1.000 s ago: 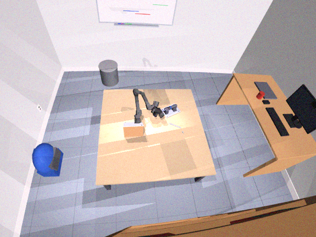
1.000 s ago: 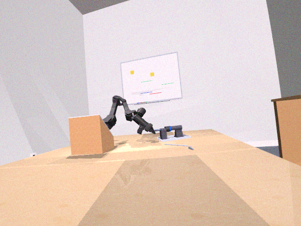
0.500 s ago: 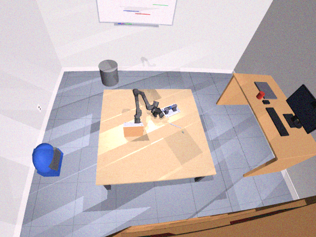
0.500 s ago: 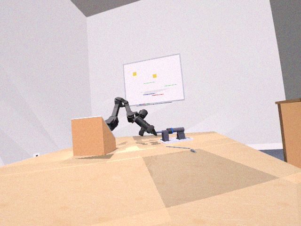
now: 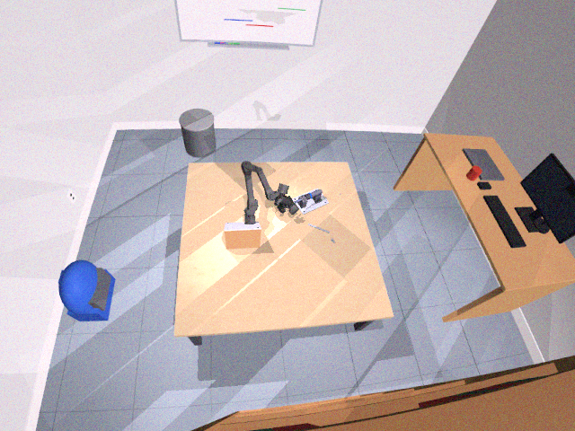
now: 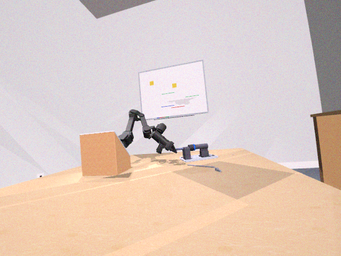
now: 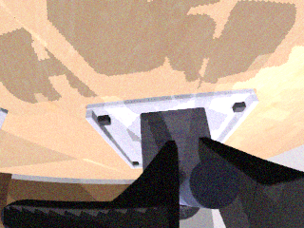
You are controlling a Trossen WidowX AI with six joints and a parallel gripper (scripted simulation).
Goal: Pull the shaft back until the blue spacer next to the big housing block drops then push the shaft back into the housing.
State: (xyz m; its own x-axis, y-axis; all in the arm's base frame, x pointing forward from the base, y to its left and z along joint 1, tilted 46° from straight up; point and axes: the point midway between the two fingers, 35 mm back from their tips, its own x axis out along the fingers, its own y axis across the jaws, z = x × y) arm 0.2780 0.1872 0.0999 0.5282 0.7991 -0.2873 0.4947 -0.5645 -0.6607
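The dark shaft lies 50 mm ahead of my gripper tip, 30 mm to the left of it and 20 mm above it. Round my gripper tip: small piece 260 mm ahead, 260 mm to the right, 50 mm below; blue spacer 110 mm ahead, 60 mm to the left, 20 mm above.
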